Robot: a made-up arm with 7 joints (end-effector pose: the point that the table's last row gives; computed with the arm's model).
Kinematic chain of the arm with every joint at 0, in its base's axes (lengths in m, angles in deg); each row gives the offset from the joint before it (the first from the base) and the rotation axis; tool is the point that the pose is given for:
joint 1: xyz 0 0.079 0 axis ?
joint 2: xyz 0 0.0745 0 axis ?
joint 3: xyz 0 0 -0.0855 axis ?
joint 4: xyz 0 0 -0.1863 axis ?
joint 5: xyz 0 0 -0.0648 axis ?
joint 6: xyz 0 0 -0.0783 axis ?
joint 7: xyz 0 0 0 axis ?
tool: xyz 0 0 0
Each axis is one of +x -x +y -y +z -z.
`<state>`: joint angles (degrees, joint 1 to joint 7).
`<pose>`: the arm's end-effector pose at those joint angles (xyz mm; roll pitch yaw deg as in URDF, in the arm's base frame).
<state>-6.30 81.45 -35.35 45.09 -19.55 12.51 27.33</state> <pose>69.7 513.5 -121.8 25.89 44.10 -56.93</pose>
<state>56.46 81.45 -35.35 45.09 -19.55 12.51 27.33</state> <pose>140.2 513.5 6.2 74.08 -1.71 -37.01</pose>
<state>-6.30 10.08 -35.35 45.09 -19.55 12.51 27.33</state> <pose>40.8 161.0 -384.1 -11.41 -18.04 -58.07</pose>
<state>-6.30 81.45 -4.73 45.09 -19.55 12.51 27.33</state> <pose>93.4 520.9 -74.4 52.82 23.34 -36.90</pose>
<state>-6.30 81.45 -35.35 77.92 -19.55 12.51 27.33</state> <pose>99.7 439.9 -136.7 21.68 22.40 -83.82</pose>
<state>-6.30 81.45 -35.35 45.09 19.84 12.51 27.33</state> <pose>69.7 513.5 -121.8 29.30 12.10 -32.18</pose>
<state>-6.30 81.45 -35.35 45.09 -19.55 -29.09 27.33</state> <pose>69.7 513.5 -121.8 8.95 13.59 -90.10</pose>
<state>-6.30 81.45 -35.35 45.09 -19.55 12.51 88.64</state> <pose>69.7 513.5 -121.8 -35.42 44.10 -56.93</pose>
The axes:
joint 1: -y
joint 2: +x
joint 3: +z
joint 4: -y
joint 5: +z
joint 6: +y
joint 7: -x

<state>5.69 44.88 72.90 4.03 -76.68 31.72 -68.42</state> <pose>31.4 452.8 -285.3 120.37 16.84 21.15</pose>
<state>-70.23 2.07 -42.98 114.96 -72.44 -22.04 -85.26</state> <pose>-169.7 72.7 -161.9 152.64 -65.58 -125.32</pose>
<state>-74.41 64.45 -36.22 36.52 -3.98 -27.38 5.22</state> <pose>-186.0 480.8 -123.2 -31.08 16.04 -78.63</pose>
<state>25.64 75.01 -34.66 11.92 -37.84 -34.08 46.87</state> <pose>75.0 547.0 -100.1 3.60 23.75 -67.45</pose>
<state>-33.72 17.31 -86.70 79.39 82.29 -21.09 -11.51</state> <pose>-174.5 108.2 -276.0 -43.83 14.87 18.68</pose>
